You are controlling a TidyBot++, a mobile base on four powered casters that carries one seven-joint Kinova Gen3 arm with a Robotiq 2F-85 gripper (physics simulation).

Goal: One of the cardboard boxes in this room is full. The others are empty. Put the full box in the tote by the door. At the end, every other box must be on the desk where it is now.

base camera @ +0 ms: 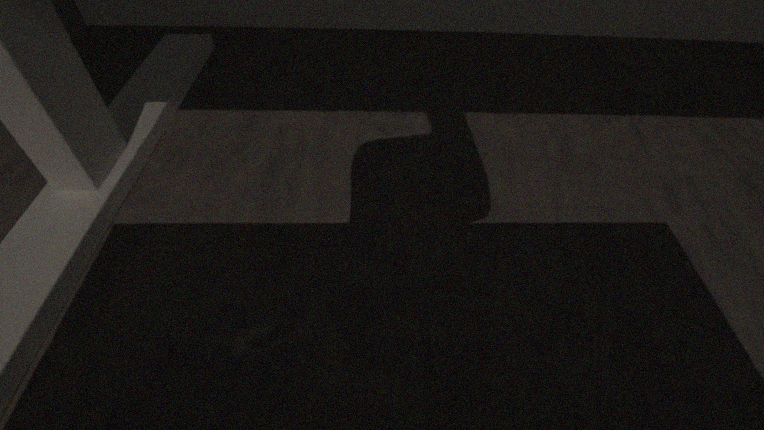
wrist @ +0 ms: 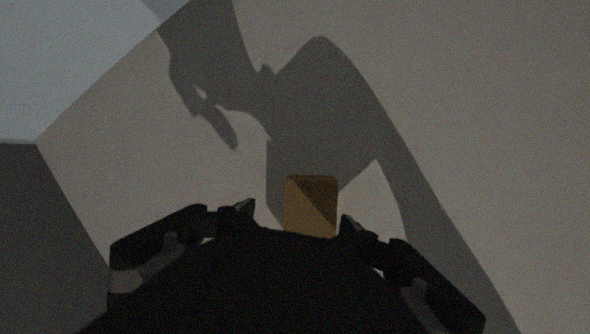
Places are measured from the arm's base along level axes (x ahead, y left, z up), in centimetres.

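Pixels of known places: gripper, fingertip midpoint: point(wrist: 296, 216).
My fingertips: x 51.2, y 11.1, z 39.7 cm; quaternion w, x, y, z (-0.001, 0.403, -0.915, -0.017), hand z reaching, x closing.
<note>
Behind a point stands the place of what it marks.
A brown cardboard box point(wrist: 310, 205) {x 50.8, y 9.7, z 37.3 cm} stands on the pale desk top point(wrist: 525, 125) {x 42.9, y -19.6, z 32.3 cm} in the wrist view, with a shadow across part of it. My gripper point(wrist: 296, 216) {x 51.2, y 11.1, z 39.7 cm} is open and empty, its two fingertips apart to the left and right of the box in the view. The box shows beyond the dark gripper body, which hides its lower part. How far the fingertips are from it is hard to tell. The tote, the door and other boxes do not show in either view.
In the dim base camera view, a pale desk leg frame point(base camera: 48, 224) {x 38.2, y 33.3, z -37.2 cm} stands close on the left. A dark band runs along the base of the wall point(base camera: 427, 16) {x 89.2, y -9.7, z -37.0 cm}. Shadows of the arm fall across the desk top in the wrist view.
</note>
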